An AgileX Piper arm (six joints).
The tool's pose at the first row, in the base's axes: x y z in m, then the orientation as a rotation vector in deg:
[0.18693, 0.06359, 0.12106, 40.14, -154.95, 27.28]
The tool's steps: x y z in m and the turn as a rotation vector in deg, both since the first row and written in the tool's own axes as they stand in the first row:
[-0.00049, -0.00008, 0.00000, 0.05, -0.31, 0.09]
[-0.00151, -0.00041, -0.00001, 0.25, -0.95, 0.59]
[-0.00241, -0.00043, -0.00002, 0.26, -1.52, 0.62]
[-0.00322, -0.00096, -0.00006, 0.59, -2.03, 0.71]
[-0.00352, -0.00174, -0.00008, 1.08, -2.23, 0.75]
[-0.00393, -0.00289, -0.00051, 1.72, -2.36, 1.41]
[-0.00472, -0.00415, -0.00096, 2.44, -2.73, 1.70]
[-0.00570, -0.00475, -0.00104, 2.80, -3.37, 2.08]
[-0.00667, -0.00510, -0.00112, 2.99, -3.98, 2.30]
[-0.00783, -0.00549, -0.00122, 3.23, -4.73, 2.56]
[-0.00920, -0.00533, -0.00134, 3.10, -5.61, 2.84]
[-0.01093, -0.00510, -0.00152, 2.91, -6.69, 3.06]
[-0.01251, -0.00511, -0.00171, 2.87, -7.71, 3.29]
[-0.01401, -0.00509, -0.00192, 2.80, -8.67, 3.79]
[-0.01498, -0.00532, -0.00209, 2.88, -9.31, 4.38]
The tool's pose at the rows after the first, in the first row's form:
[0.18738, 0.06372, 0.12090, 40.17, -155.28, 27.30]
[0.18840, 0.06387, 0.12061, 39.83, -156.10, 27.56]
[0.18916, 0.06423, 0.12029, 40.03, -156.65, 27.45]
[0.19012, 0.06414, 0.12015, 40.21, -157.14, 27.81]
[0.19077, 0.06363, 0.12024, 40.38, -157.32, 28.46]
[0.19179, 0.06301, 0.12075, 39.72, -157.71, 29.49]
[0.19319, 0.06247, 0.12116, 39.67, -158.14, 30.49]
[0.19433, 0.06241, 0.12102, 39.52, -158.89, 30.96]
[0.19533, 0.06255, 0.12081, 39.53, -159.55, 31.15]
[0.19652, 0.06274, 0.12057, 39.56, -160.36, 31.39]
[0.19761, 0.06348, 0.12013, 39.51, -161.32, 31.07]
[0.19897, 0.06445, 0.11959, 39.61, -162.45, 30.61]
[0.20033, 0.06516, 0.11918, 39.71, -163.52, 30.38]
[0.20161, 0.06588, 0.11881, 39.40, -164.66, 30.17]
[0.20257, 0.06615, 0.11866, 38.86, -165.53, 30.29]

